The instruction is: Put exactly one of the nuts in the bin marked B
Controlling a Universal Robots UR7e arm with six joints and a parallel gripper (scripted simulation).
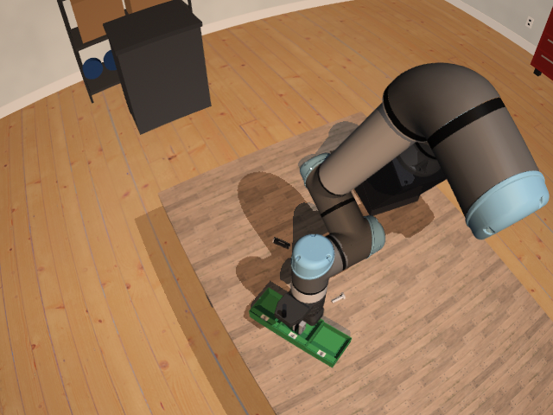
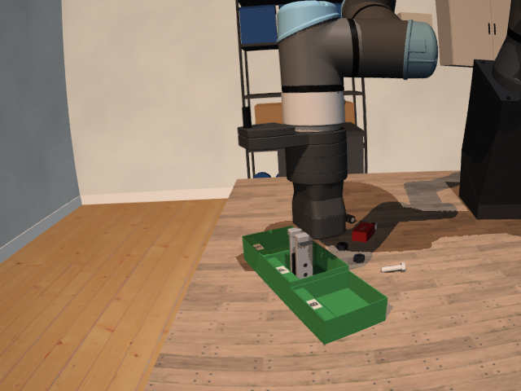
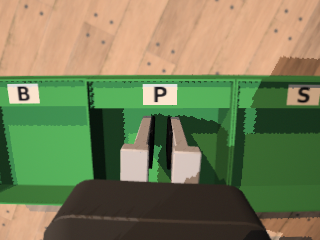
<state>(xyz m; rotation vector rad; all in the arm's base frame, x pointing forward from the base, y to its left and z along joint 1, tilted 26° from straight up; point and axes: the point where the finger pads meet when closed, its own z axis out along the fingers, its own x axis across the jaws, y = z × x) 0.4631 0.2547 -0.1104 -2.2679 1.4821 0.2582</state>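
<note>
My hand is 20 mm above the green tray. Round my hand: white bolt: 140 mm behind, 30 mm to the right, 30 mm below; red block: 110 mm behind, 180 mm to the right, 30 mm below; pale washer-like part: 130 mm behind, 210 mm to the right, 30 mm below.
</note>
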